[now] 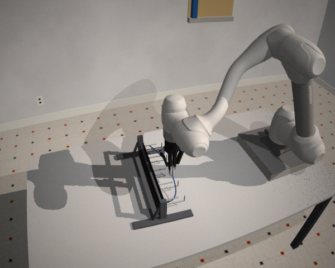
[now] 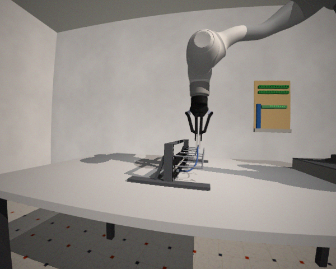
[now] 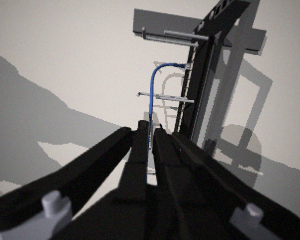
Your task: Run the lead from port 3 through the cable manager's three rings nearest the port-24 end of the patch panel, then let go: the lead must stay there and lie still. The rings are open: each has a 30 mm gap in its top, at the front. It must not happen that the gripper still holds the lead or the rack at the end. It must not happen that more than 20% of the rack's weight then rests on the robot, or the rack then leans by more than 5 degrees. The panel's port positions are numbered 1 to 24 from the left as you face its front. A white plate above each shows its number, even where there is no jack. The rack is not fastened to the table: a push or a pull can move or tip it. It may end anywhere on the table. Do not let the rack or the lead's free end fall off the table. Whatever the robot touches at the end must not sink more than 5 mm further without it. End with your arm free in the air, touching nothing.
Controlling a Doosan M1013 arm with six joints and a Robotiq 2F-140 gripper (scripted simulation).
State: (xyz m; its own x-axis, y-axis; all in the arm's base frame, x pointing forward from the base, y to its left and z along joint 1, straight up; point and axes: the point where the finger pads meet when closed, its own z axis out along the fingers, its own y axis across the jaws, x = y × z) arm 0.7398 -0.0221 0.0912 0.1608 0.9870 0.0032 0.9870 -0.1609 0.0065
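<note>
Right now the dark rack is 80 mm to the right of my hand, 80 mm below it and 80 mm ahead of it.
</note>
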